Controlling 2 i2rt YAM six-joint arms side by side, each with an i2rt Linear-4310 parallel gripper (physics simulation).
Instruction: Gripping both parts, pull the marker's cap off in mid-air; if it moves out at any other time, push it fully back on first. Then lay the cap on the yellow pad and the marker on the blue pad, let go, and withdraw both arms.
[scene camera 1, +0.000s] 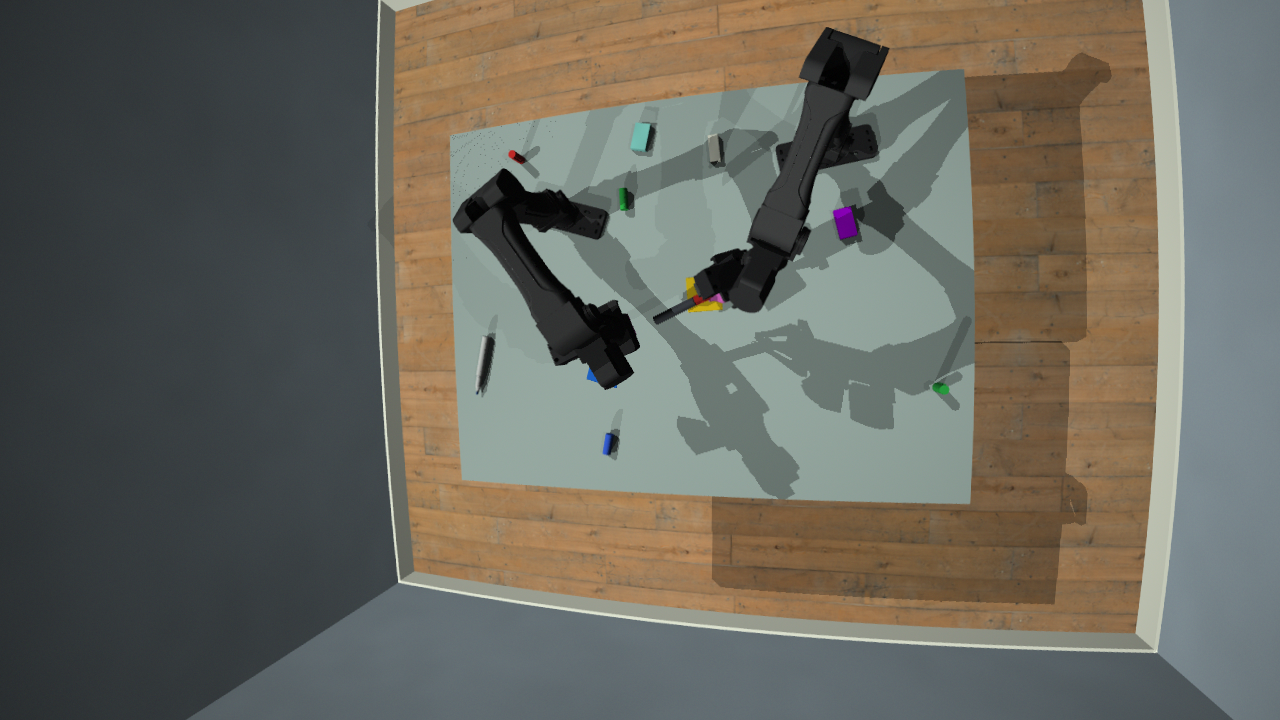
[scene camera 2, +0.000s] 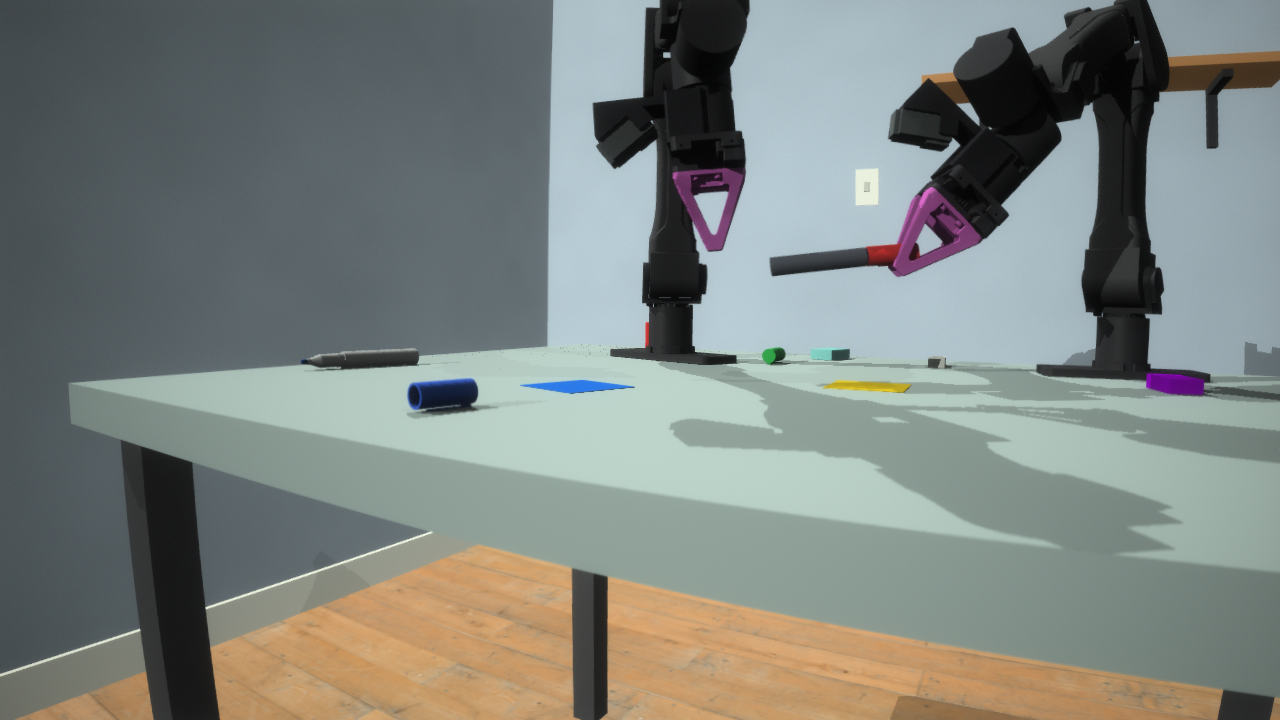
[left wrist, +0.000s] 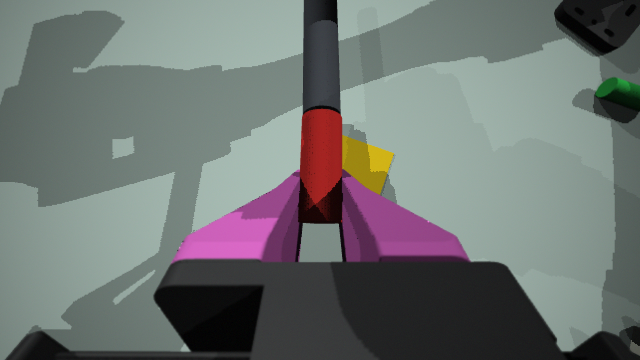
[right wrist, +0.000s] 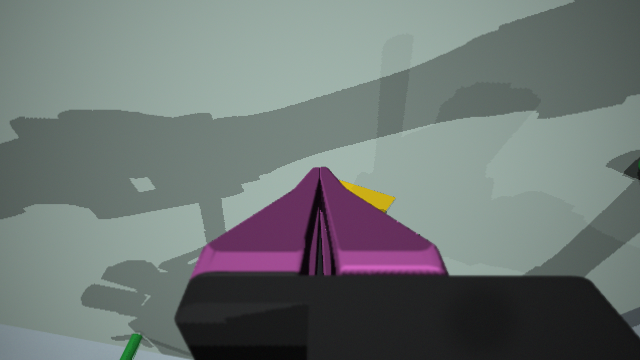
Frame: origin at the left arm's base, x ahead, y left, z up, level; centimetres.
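Seen in the pictures: left gripper, fingertip midpoint: (scene camera 2: 895, 272) (left wrist: 320, 180); right gripper, fingertip midpoint: (scene camera 1: 630, 331) (scene camera 2: 715, 251) (right wrist: 320, 179); left arm's base at its link origin: (scene camera 2: 1120, 377); right arm's base at its link origin: (scene camera 1: 565, 215) (scene camera 2: 670, 359).
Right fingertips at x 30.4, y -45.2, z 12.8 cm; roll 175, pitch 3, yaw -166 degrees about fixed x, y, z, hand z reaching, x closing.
Note:
Offsets run from my right fingertips to a thing's top centre.
The marker's dark grey body @(dx -3.0, dy +11.7, dz +0.7 cm) (scene camera 1: 673, 311) (scene camera 2: 819, 261) (left wrist: 321, 65) sticks out of its red cap @(dx -4.2, dy +16.3, dz +1.2 cm) (scene camera 2: 881, 256) (left wrist: 321, 155), well above the table. A thin black line shows where they meet. My left gripper (scene camera 2: 904, 265) (left wrist: 320, 180) is shut on the red cap. My right gripper (scene camera 2: 713, 246) (right wrist: 320, 179) is shut and empty, apart from the marker's free end and higher than it in scene camera 2. The yellow pad @(dx -5.8, dy +14.4, dz -12.8 cm) (scene camera 1: 704, 307) (scene camera 2: 866, 386) (left wrist: 380, 155) (right wrist: 375, 196) is partly hidden by the left arm in scene camera 1. The blue pad @(dx +6.5, dy -11.3, dz -12.8 cm) (scene camera 1: 593, 377) (scene camera 2: 577, 386) is mostly hidden by the right arm there.
A blue tube @(dx +24.0, dy -13.4, dz -10.7 cm) (scene camera 1: 607, 443) (scene camera 2: 443, 394) and a grey pen @(dx +0.6, dy -43.1, dz -10.8 cm) (scene camera 1: 484, 362) (scene camera 2: 375, 358) lie around the blue pad. A purple block @(dx -14.5, dy +46.1, dz -11.3 cm) (scene camera 1: 844, 222) (scene camera 2: 1174, 384) lies near the left arm's base. A teal block @(dx -43.5, dy +7.0, dz -11.3 cm) (scene camera 1: 640, 137) and a green cylinder @(dx -30.4, dy +0.6, dz -10.7 cm) (scene camera 1: 623, 198) lie between the arm bases.

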